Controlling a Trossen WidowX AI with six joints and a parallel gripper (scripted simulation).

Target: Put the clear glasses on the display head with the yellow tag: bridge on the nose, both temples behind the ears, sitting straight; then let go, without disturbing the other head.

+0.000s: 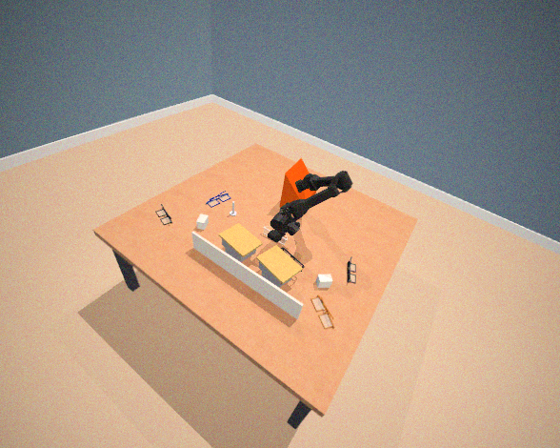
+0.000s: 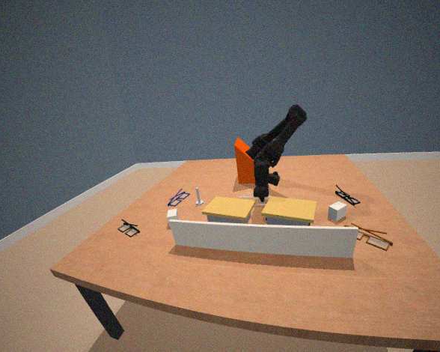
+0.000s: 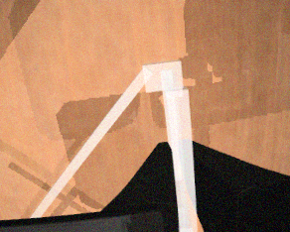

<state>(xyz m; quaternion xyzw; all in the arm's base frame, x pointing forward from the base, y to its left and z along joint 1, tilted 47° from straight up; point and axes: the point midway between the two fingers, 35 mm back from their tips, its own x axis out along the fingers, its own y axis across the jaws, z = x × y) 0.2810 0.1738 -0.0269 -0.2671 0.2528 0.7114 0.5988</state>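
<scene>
Right now the white peg is 320 mm to the right of my gripper tip and 10 mm above it. From my gripper tip the other things lie so: white wall (310 mm ahead, 40 mm above, 10 mm to the left); then display head (170 mm ahead, 90 mm to the right, 40 mm above).
</scene>
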